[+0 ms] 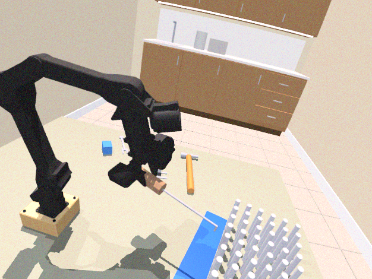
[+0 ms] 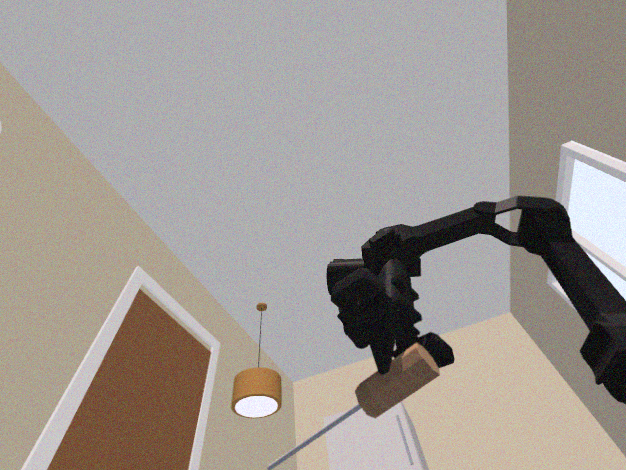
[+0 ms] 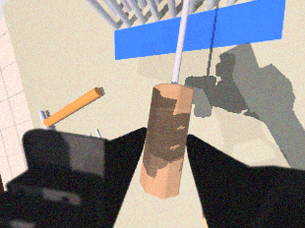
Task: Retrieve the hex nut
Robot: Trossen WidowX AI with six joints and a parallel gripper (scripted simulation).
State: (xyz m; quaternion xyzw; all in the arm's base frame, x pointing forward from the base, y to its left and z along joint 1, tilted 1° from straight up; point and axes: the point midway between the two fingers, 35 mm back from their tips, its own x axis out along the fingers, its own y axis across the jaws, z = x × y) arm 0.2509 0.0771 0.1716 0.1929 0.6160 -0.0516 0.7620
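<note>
The blue taped strip lies 190 mm below my gripper tip, 190 mm ahead of it and 40 mm to the right of it. From my gripper tip the other things lie so: hex nut 340 mm ahead, 190 mm below, 110 mm to the right; then wooden-handled hook tool 100 mm ahead, 30 mm to the right, 10 mm below; then small wrench 430 mm to the left, 290 mm behind, 190 mm below.
</note>
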